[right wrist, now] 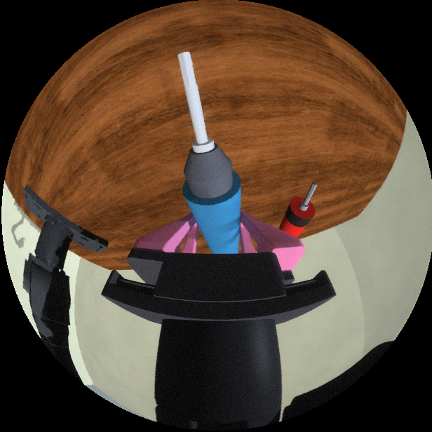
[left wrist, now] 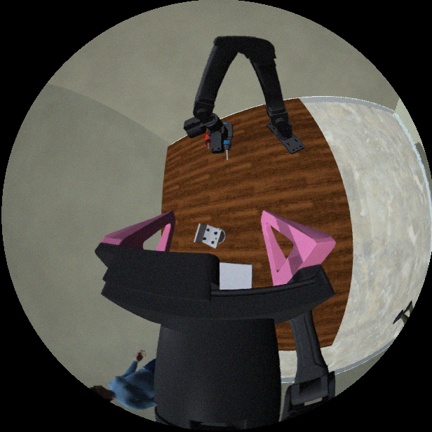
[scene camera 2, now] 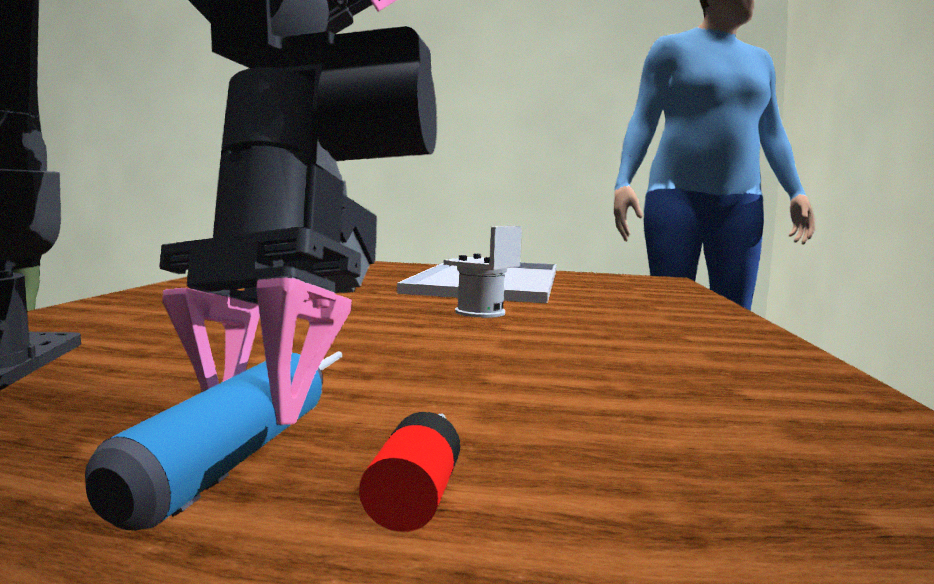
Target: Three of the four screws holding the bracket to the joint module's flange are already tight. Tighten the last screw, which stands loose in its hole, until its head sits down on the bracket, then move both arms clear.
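Frame: origin at the left arm's base, x right, y ahead, z up, level; centimetres.
Where they show: left gripper, fingertip midpoint: [scene camera 2: 342, 26]; right gripper, fingertip midpoint: [scene camera 2: 253, 423].
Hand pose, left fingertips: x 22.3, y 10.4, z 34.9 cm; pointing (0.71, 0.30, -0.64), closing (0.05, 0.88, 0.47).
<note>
After its pixels a point has its place.
The blue screwdriver [scene camera 2: 199, 426] {x 72.3, y 21.7, z 3.6 cm} [left wrist: 227, 143] [right wrist: 216, 212], with a dark nose and a pale bit, lies at the near left in scene camera 2. My right gripper [scene camera 2: 247, 404] {x 65.5, y 20.8, z 1.2 cm} [right wrist: 218, 214] is shut on its body from above, one pink finger on each side. My left gripper [left wrist: 217, 214] is open and empty, high above the table. The grey joint module [scene camera 2: 480, 292] {x 23.2, y 28.9, z 3.0 cm} stands upright and carries the light bracket [scene camera 2: 506, 246] {x 22.1, y 31.7, z 8.6 cm} [left wrist: 202, 234]. Dark screw heads show on the bracket; I cannot tell which one is loose.
A red and black driver [scene camera 2: 413, 454] {x 72.0, y 31.5, z 3.3 cm} [left wrist: 207, 139] [right wrist: 292, 227] lies beside the blue one, to its right in scene camera 2. A shallow pale tray [scene camera 2: 423, 289] {x 9.1, y 19.1, z 0.9 cm} [left wrist: 236, 276] lies behind the module. The right arm's base [scene camera 2: 51, 344] {x 53.8, y -4.4, z 1.0 cm} [left wrist: 287, 139] is at the left. A person [scene camera 2: 712, 130] stands beyond the table.
</note>
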